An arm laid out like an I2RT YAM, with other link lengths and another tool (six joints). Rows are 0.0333 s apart.
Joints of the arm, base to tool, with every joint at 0 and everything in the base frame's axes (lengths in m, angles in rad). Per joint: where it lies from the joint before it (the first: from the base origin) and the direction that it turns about. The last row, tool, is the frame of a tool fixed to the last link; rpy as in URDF.
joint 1: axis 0 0 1 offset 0.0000 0.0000 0.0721
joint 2: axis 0 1 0 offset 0.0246 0.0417 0.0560
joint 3: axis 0 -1 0 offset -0.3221 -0.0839 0.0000
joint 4: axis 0 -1 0 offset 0.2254 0.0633 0.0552
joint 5: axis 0 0 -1 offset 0.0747 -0.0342 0.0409
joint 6: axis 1 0 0 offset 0.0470 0.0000 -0.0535
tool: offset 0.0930 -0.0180 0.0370 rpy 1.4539 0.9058 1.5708
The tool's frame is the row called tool.
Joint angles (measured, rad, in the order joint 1, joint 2, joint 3, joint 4, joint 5, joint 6), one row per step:
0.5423, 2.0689, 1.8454, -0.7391, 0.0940, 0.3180
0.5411, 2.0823, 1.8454, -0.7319, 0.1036, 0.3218
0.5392, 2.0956, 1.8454, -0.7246, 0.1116, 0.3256
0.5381, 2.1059, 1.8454, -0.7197, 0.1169, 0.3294
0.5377, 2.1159, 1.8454, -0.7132, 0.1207, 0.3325
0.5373, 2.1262, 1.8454, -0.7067, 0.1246, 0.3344
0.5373, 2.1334, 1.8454, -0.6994, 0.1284, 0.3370
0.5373, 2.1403, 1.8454, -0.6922, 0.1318, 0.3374
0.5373, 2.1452, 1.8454, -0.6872, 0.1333, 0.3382
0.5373, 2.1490, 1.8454, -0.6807, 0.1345, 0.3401
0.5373, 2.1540, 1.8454, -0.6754, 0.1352, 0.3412
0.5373, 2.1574, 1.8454, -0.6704, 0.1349, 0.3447
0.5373, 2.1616, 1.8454, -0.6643, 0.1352, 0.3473
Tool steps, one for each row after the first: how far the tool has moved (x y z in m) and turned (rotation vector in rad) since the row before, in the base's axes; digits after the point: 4 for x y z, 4 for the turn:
0.0031, -0.0005, -0.0057, -0.0079, 0.0020, -0.0098
0.0031, -0.0007, -0.0058, -0.0067, 0.0025, -0.0095
0.0021, -0.0004, -0.0046, -0.0045, 0.0031, -0.0072
0.0021, 0.0003, -0.0043, -0.0029, 0.0019, -0.0051
0.0021, 0.0003, -0.0045, -0.0037, 0.0019, -0.0041
0.0018, 0.0004, -0.0028, -0.0013, -0.0013, -0.0042
0.0017, 0.0005, -0.0026, -0.0021, -0.0016, -0.0022
0.0012, 0.0004, -0.0019, -0.0006, -0.0006, -0.0015
0.0013, 0.0005, -0.0012, 0.0015, -0.0025, -0.0022
0.0012, 0.0005, -0.0020, 0.0002, -0.0004, -0.0013
0.0009, 0.0005, -0.0012, 0.0029, -0.0007, -0.0027
0.0012, 0.0006, -0.0015, 0.0022, -0.0013, -0.0023

